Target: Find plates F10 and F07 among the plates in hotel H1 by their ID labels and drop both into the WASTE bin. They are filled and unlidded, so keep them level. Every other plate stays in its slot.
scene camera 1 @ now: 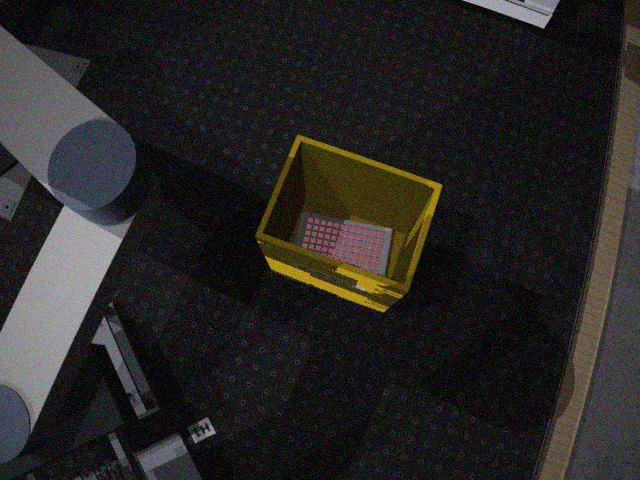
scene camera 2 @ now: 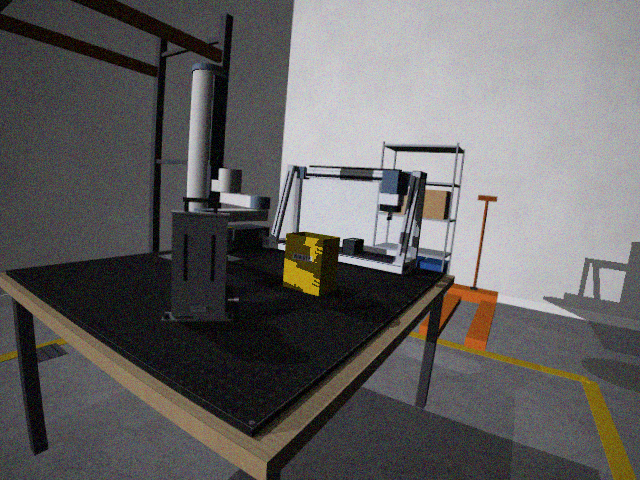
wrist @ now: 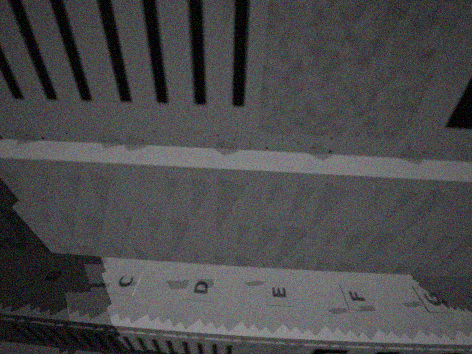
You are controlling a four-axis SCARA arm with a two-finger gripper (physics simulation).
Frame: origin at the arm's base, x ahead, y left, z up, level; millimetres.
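Seen in the pictures: gripper, fingertip midpoint: (wrist: 244, 150).
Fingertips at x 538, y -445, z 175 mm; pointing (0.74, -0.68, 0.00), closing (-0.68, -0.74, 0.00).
Note:
Pixels of each thing's top centre, then the offset from my fingertips to it. "pt": a spot on its surface instead.
- yellow WASTE bin, middle of its top: (scene camera 1: 350, 209) (scene camera 2: 313, 235) dx +108, dy +419, dz +38 mm
- level grey plate with pink wells, middle of its top: (scene camera 1: 341, 249) dx +107, dy +418, dz -142 mm
- lower plate's edge, surface spot: (wrist: 240, 285) pt dx -58, dy +55, dz +20 mm
- H1 tag, middle of its top: (scene camera 1: 201, 430) dx +9, dy +126, dz -162 mm
The yellow WASTE bin (scene camera 1: 310, 268) (scene camera 2: 301, 276) holds a level grey plate with pink wells (scene camera 1: 356, 245); its ID is unreadable. Hotel H1 (scene camera 2: 200, 263) stands upright, seen from behind in scene camera 2; part of it shows at the lower left of scene camera 1. In the wrist view a plate's front label (wrist: 350, 75) fills the upper part, very close, with barcode bars and a cut-off ID. Below it a lower plate's edge (wrist: 240, 285) shows row letters C to G; its ID is cut off. One gripper finger (scene camera 1: 126, 369) points toward H1. The fingertips and their closure are hidden.
The white arm (scene camera 1: 62, 289) (scene camera 2: 242, 198) crosses the left of scene camera 1. The H1 tag (scene camera 1: 201, 429) lies beside the hotel. A white gantry frame (scene camera 2: 297, 201) stands behind the bin. The table's wooden edge (scene camera 1: 594, 289) runs down the right.

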